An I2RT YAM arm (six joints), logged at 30 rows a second.
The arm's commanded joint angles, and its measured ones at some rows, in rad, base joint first. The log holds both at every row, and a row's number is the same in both.
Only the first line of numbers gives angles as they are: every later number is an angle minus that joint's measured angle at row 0.
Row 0, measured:
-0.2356 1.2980 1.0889 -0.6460 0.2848 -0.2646
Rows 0 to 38, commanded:
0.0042 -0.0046 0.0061 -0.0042 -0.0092 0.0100
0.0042 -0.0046 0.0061 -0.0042 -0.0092 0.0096
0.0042 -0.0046 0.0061 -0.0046 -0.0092 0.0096
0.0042 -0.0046 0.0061 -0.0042 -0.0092 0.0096
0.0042 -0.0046 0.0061 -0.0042 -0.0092 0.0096
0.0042 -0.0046 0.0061 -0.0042 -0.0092 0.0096
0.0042 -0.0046 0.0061 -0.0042 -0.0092 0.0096
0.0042 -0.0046 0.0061 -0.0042 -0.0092 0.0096
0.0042 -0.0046 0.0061 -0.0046 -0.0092 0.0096
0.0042 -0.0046 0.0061 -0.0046 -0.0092 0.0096
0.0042 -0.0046 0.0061 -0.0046 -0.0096 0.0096
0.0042 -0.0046 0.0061 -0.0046 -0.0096 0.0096
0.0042 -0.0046 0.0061 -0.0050 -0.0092 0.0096
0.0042 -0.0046 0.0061 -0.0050 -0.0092 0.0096
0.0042 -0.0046 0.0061 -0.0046 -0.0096 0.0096
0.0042 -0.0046 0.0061 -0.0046 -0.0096 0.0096
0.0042 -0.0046 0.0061 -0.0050 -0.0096 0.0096
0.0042 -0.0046 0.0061 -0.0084 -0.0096 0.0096
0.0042 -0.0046 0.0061 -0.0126 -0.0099 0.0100
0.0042 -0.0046 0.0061 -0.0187 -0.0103 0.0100
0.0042 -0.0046 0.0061 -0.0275 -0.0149 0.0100
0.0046 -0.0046 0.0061 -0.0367 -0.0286 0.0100
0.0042 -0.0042 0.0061 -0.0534 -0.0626 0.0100
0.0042 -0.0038 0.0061 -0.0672 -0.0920 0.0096
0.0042 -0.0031 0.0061 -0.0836 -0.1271 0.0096
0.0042 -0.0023 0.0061 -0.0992 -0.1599 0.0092
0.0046 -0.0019 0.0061 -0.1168 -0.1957 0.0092
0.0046 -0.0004 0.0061 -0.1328 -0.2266 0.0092
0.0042 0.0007 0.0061 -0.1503 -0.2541 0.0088
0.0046 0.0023 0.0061 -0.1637 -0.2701 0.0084
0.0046 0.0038 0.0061 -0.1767 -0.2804 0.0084
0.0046 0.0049 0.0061 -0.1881 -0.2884 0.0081
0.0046 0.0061 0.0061 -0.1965 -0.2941 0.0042
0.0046 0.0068 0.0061 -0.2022 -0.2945 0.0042
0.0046 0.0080 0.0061 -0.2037 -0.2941 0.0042
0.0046 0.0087 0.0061 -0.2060 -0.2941 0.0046
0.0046 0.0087 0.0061 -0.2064 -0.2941 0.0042
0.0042 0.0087 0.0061 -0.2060 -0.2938 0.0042
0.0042 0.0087 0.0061 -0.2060 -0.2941 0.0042
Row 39, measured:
0.0000 0.0026 -0.0004 -0.2026 -0.2610 0.0031
